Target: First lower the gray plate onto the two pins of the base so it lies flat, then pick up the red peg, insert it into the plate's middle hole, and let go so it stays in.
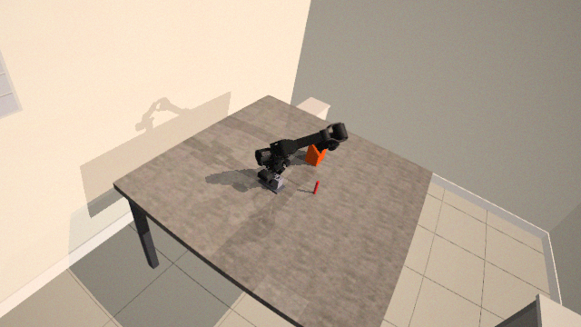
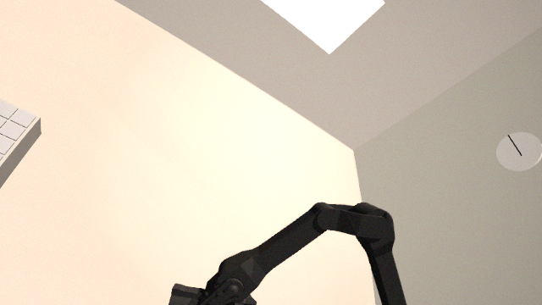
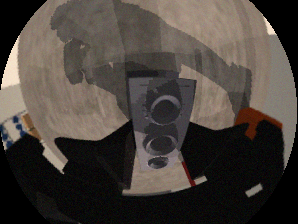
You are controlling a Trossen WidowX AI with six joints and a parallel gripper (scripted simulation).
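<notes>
My gripper tip is now 10 mm above the pin base. Also, from my gripper tip: red peg 210 mm to the left, 70 mm behind, 20 mm above; then gray plate 30 mm above.
</notes>
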